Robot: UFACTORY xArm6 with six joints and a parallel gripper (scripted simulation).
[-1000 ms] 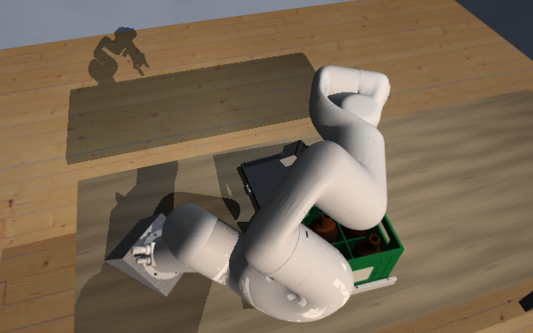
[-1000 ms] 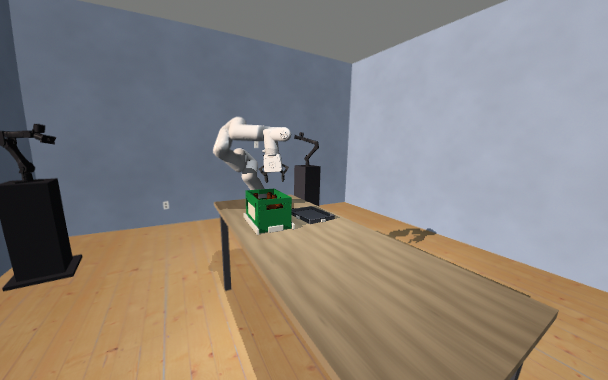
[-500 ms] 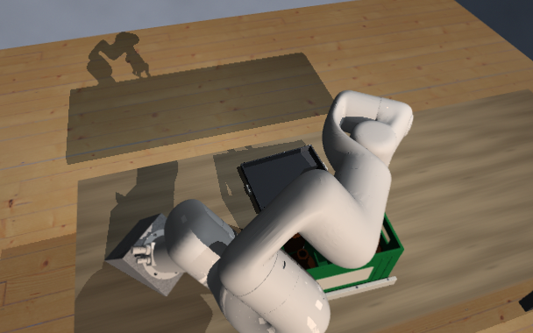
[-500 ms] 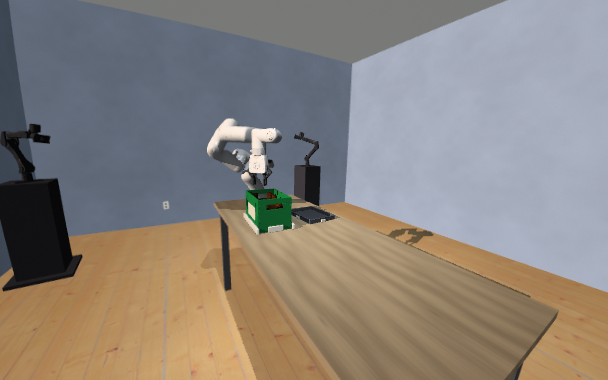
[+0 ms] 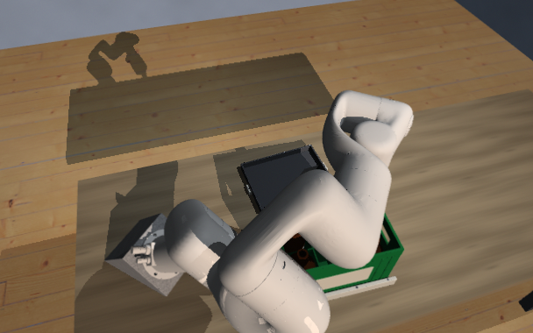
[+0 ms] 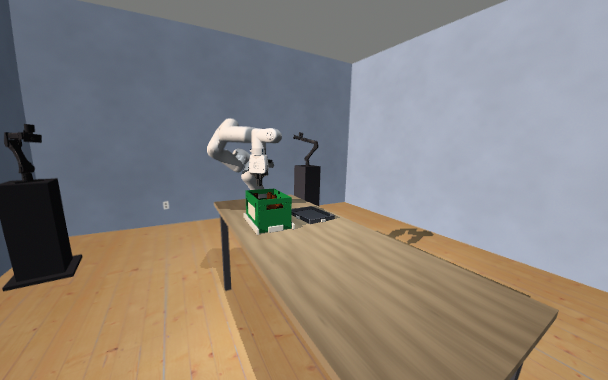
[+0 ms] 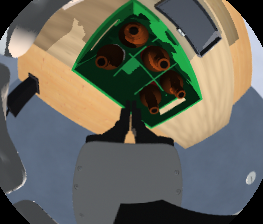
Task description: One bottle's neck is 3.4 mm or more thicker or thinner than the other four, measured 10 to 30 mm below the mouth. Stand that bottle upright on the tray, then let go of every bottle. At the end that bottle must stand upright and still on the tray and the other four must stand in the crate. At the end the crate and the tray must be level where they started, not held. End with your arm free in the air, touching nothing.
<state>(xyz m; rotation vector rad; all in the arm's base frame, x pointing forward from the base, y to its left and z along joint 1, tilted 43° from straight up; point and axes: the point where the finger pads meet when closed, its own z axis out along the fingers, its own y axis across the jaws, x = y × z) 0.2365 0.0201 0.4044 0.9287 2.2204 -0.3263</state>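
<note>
My gripper is now 10 mm short of the green crate, 40 mm to the right of it and 160 mm above it. The rest, counted from my hand: dark tray: 40 mm ahead, 340 mm to the left, 230 mm below.
</note>
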